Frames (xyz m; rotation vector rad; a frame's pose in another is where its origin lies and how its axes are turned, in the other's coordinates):
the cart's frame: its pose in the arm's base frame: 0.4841 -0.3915 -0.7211 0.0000 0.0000 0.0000
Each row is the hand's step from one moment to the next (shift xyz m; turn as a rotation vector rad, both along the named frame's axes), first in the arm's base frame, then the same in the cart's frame.
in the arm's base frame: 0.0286 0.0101 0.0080 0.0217 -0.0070 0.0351
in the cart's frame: 0.0286 0.0101 0.0080 0.0217 -0.0070 0.0351
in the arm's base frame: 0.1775 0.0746 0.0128 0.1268 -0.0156 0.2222
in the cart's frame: 0.1775 0.0746 0.0128 0.1268 -0.0156 0.2222
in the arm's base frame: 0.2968 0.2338 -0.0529 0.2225 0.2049 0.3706
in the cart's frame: 0.2968 0.2338 -0.0529 0.2225 0.2049 0.3706
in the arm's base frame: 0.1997 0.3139 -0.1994 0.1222 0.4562 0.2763
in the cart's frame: 0.1997 0.3139 -0.1994 0.1222 0.4562 0.2763
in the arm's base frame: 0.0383 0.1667 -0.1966 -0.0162 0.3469 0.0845
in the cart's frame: 0.0383 0.1667 -0.1966 -0.0162 0.3469 0.0845
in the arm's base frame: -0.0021 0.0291 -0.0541 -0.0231 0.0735 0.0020
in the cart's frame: -0.0021 0.0291 -0.0541 -0.0231 0.0735 0.0020
